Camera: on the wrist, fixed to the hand. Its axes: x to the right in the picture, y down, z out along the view.
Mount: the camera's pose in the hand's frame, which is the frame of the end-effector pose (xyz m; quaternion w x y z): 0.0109 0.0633 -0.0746 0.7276 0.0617 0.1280 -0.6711
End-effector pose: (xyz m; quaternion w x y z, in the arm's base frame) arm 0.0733 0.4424 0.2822 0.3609 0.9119 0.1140 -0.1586
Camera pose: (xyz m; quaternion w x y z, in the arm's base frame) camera 0.1192 0.4501 0.3689 0.0853 0.6296 0.7314 -0.2479
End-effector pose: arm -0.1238 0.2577 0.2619 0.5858 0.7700 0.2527 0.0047
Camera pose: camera -0.1126 0.3174 0.3394 0.3495 0.4262 0.7759 -0.3068
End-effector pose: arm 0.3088 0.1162 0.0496 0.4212 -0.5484 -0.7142 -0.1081
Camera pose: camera 0.3997 0.1015 0.0844 0.3592 0.1201 -0.8405 -0.3875
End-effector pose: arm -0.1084 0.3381 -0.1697 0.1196 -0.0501 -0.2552 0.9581
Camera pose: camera -0.1201 0.3232 -0.2663 0.7658 0.0196 -0.1449 0.6262
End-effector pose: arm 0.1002 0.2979 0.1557 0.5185 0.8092 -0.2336 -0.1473
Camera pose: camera 0.1310 0.3272 0.2445 0.2584 0.7964 0.4304 -0.3372
